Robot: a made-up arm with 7 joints. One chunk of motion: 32 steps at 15 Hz.
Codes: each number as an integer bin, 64 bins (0 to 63) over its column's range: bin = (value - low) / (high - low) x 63, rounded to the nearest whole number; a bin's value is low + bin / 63 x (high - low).
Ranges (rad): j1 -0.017..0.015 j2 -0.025..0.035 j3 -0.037..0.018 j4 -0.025..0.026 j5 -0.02..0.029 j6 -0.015..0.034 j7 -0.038..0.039
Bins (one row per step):
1: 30 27 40 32 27 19 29
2: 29 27 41 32 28 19 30
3: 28 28 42 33 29 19 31
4: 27 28 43 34 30 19 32
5: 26 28 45 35 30 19 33
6: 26 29 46 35 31 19 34
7: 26 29 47 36 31 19 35
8: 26 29 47 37 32 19 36
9: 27 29 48 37 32 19 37
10: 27 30 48 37 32 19 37
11: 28 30 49 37 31 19 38
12: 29 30 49 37 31 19 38
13: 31 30 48 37 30 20 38
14: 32 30 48 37 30 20 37
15: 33 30 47 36 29 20 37
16: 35 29 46 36 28 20 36
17: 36 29 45 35 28 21 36
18: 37 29 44 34 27 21 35
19: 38 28 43 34 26 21 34
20: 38 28 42 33 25 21 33
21: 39 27 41 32 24 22 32
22: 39 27 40 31 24 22 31
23: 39 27 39 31 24 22 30
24: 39 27 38 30 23 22 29
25: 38 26 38 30 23 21 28
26: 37 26 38 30 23 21 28
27: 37 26 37 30 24 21 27
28: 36 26 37 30 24 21 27
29: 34 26 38 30 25 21 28
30: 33 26 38 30 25 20 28
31: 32 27 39 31 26 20 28
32: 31 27 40 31 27 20 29
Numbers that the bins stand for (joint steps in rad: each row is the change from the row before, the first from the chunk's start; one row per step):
1: -0.00176 0.00071 -0.00208 0.00090 0.00100 -0.00022 -0.00256
2: -0.00227 0.00071 -0.00121 0.00090 0.00178 -0.00022 -0.00133
3: -0.00278 0.00167 -0.00033 0.00171 0.00256 -0.00022 -0.00011
4: -0.00329 0.00167 0.00054 0.00252 0.00333 -0.00022 0.00111
5: -0.00379 0.00167 0.00229 0.00333 0.00333 -0.00022 0.00233
6: -0.00379 0.00262 0.00316 0.00333 0.00411 -0.00022 0.00356
7: -0.00379 0.00262 0.00403 0.00414 0.00411 -0.00022 0.00478
8: -0.00379 0.00262 0.00403 0.00495 0.00489 -0.00022 0.00600
9: -0.00329 0.00262 0.00490 0.00495 0.00489 -0.00022 0.00722
10: -0.00329 0.00357 0.00490 0.00495 0.00489 -0.00022 0.00722
11: -0.00278 0.00357 0.00578 0.00495 0.00411 -0.00022 0.00844
12: -0.00227 0.00357 0.00578 0.00495 0.00411 -0.00022 0.00844
13: -0.00125 0.00357 0.00490 0.00495 0.00333 0.00056 0.00844
14: -0.00075 0.00357 0.00490 0.00495 0.00333 0.00056 0.00722
15: -0.00024 0.00357 0.00403 0.00414 0.00256 0.00056 0.00722
16: 0.00078 0.00262 0.00316 0.00414 0.00178 0.00056 0.00600
17: 0.00129 0.00262 0.00229 0.00333 0.00178 0.00133 0.00600
18: 0.00179 0.00262 0.00141 0.00252 0.00100 0.00133 0.00478
19: 0.00230 0.00167 0.00054 0.00252 0.00022 0.00133 0.00356
20: 0.00230 0.00167 -0.00033 0.00171 -0.00056 0.00133 0.00233
21: 0.00281 0.00071 -0.00121 0.00090 -0.00133 0.00211 0.00111
22: 0.00281 0.00071 -0.00208 0.00010 -0.00133 0.00211 -0.00011
23: 0.00281 0.00071 -0.00295 0.00010 -0.00133 0.00211 -0.00133
24: 0.00281 0.00071 -0.00383 -0.00071 -0.00211 0.00211 -0.00256
25: 0.00230 -0.00024 -0.00383 -0.00071 -0.00211 0.00133 -0.00378
26: 0.00179 -0.00024 -0.00383 -0.00071 -0.00211 0.00133 -0.00378
27: 0.00179 -0.00024 -0.00470 -0.00071 -0.00133 0.00133 -0.00500
28: 0.00129 -0.00024 -0.00470 -0.00071 -0.00133 0.00133 -0.00500
29: 0.00027 -0.00024 -0.00383 -0.00071 -0.00056 0.00133 -0.00378
30: -0.00024 -0.00024 -0.00383 -0.00071 -0.00056 0.00056 -0.00378
31: -0.00075 0.00071 -0.00295 0.00010 0.00022 0.00056 -0.00378
32: -0.00125 0.00071 -0.00208 0.00010 0.00100 0.00056 -0.00256

